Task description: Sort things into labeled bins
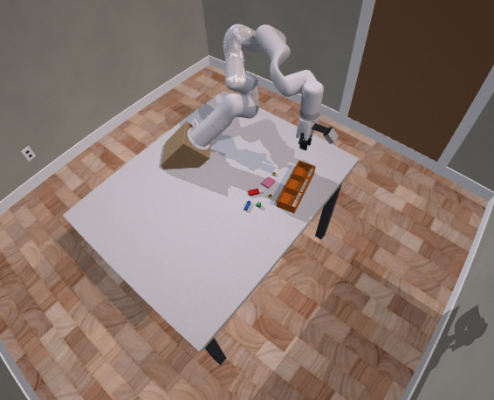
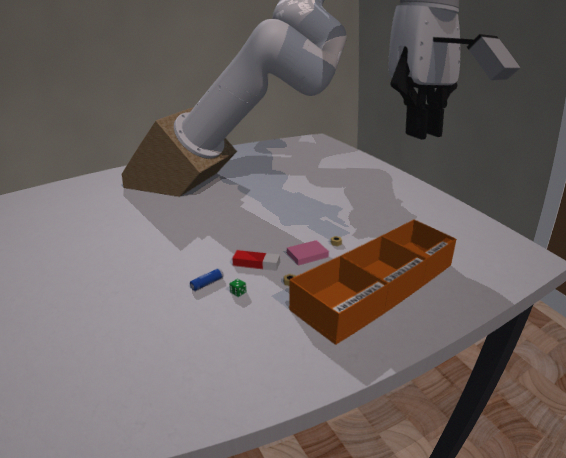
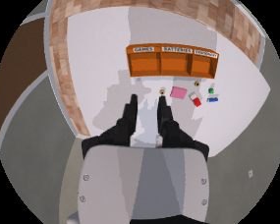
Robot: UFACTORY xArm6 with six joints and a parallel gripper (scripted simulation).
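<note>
The pink eraser lies 210 mm below my hand, 150 mm to the right of it and 50 mm behind it. From my hand the other things lie so: orange three-part bin: 190 mm below, 60 mm to the right, 50 mm ahead; red-and-white eraser: 220 mm to the right, 210 mm below, 30 mm behind; green die: 250 mm to the right, 210 mm below, 40 mm ahead.
</note>
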